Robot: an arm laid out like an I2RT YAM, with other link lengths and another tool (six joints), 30 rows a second.
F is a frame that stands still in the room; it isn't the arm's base.
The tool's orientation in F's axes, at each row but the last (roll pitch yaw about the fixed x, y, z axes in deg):
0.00 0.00 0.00
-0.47 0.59 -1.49
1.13 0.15 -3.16
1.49 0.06 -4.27
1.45 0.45 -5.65
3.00 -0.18 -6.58
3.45 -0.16 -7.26
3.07 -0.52 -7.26
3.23 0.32 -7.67
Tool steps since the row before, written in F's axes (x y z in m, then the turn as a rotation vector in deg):
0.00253 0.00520 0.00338 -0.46 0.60 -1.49
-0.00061 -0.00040 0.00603 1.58 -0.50 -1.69
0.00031 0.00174 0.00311 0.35 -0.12 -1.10
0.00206 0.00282 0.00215 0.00 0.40 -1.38
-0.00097 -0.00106 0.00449 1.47 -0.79 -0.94
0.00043 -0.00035 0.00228 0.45 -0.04 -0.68
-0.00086 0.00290 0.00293 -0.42 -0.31 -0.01
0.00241 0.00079 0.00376 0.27 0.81 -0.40
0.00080 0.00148 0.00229 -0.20 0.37 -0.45
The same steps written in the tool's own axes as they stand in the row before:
0.00253 0.00520 0.00338 -0.46 0.60 -1.49
-0.00066 -0.00047 0.00602 1.61 -0.45 -1.68
0.00021 0.00182 0.00308 0.36 -0.12 -1.10
0.00184 0.00302 0.00207 -0.03 0.36 -1.39
-0.00090 -0.00104 0.00451 1.55 -0.66 -0.91
0.00047 -0.00018 0.00229 0.45 -0.02 -0.68
-0.00121 0.00294 0.00276 -0.38 -0.36 0.01
0.00232 0.00129 0.00368 0.16 0.81 -0.45
0.00058 0.00170 0.00220 -0.25 0.31 -0.47

